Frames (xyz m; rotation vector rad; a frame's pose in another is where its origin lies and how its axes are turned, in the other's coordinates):
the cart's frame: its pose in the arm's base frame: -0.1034 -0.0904 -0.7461 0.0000 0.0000 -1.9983
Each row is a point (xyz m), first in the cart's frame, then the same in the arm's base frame.
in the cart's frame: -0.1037 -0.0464 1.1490
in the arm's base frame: -0.1026 0.0232 0.4029
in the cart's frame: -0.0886 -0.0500 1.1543
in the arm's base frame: -0.1122 0.0110 0.4082
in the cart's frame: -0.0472 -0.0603 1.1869
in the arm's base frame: -0.1387 -0.0224 0.4408
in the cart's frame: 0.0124 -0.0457 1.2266
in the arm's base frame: -0.1501 -0.0827 0.4805
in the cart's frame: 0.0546 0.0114 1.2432
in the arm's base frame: -0.1157 -0.1448 0.4971
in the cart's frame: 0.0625 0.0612 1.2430
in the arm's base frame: -0.0736 -0.1726 0.4969
